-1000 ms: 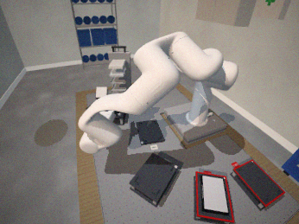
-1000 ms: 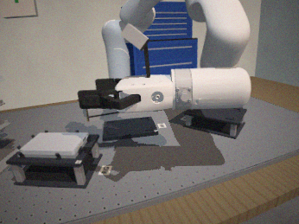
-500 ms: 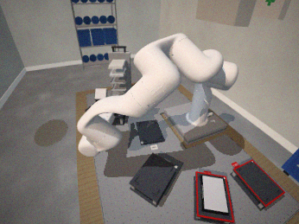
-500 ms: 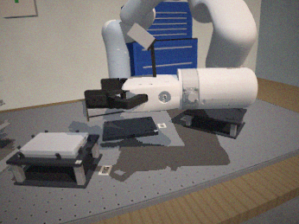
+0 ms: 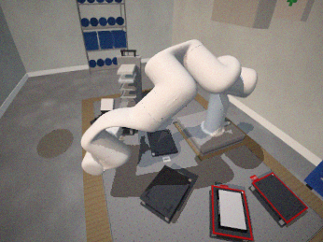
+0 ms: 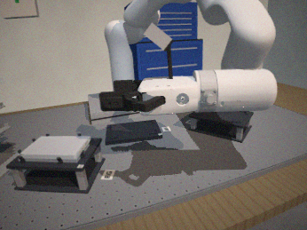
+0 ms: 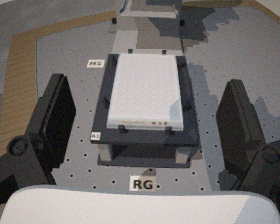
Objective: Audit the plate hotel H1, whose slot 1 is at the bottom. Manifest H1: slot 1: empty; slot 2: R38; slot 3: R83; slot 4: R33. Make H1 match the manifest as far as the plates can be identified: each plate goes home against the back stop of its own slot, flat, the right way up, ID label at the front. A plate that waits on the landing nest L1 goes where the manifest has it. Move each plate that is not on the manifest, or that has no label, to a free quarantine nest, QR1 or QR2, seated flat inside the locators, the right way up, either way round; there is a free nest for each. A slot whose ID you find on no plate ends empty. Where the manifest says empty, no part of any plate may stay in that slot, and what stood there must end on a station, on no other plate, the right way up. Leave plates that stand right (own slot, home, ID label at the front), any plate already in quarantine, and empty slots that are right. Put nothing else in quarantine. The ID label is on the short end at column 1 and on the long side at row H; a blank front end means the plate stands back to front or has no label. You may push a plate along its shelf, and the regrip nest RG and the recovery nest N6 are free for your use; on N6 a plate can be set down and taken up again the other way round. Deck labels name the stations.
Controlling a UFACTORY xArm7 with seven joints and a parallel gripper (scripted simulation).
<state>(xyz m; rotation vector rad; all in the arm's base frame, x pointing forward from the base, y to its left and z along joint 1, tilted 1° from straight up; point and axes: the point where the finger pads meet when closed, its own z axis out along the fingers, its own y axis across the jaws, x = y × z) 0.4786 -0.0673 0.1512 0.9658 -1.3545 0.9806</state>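
My gripper is now 40 mm past the white well plate, 130 mm to the left of it and 110 mm above it. Also, from my hand: raised regrip nest RG: 40 mm behind, 130 mm to the right, 130 mm below; plate labelled R83: 100 mm behind, 310 mm to the right, 30 mm above; RG label: 10 mm behind, 30 mm to the right, 180 mm below.
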